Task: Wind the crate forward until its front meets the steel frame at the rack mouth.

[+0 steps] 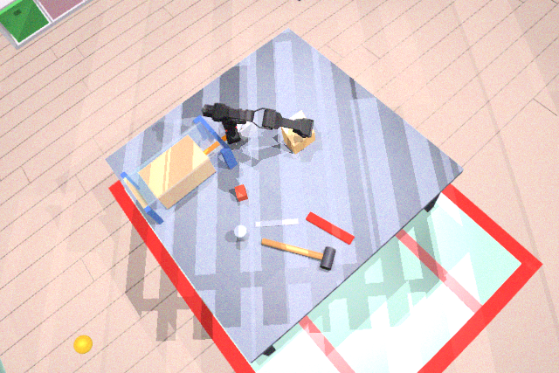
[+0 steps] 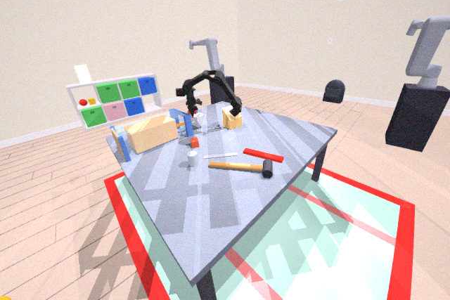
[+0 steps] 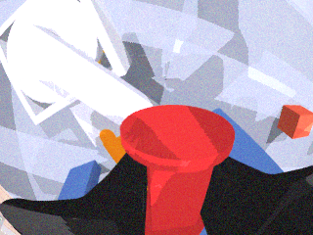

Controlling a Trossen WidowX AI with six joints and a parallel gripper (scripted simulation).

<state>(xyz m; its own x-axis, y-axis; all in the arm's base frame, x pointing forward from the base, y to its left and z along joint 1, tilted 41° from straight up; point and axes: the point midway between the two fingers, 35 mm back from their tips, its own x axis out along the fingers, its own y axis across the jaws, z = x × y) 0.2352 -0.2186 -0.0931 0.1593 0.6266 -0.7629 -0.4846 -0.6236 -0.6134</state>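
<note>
The white winch lies 110 mm behind my gripper tip, 80 mm below it and 50 mm to the right of it. From my gripper tip the other things lie so: white bar 440 mm to the left, 160 mm ahead, 110 mm below; red knob 20 mm above; white crank handle 30 mm behind, 20 mm to the right, 10 mm below.
</note>
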